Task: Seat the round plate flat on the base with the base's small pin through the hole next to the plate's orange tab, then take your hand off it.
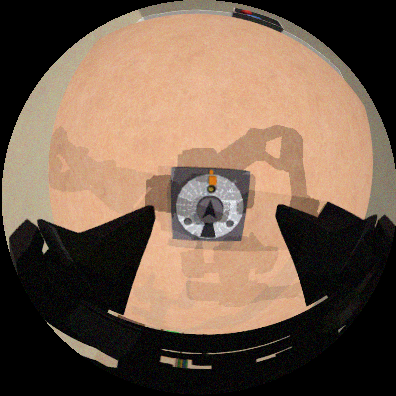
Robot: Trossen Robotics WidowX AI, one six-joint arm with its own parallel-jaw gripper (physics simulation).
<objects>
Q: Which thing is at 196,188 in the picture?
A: A round grey plate.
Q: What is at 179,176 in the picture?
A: A dark square base.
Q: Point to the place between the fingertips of the gripper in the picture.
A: At 217,211
</objects>
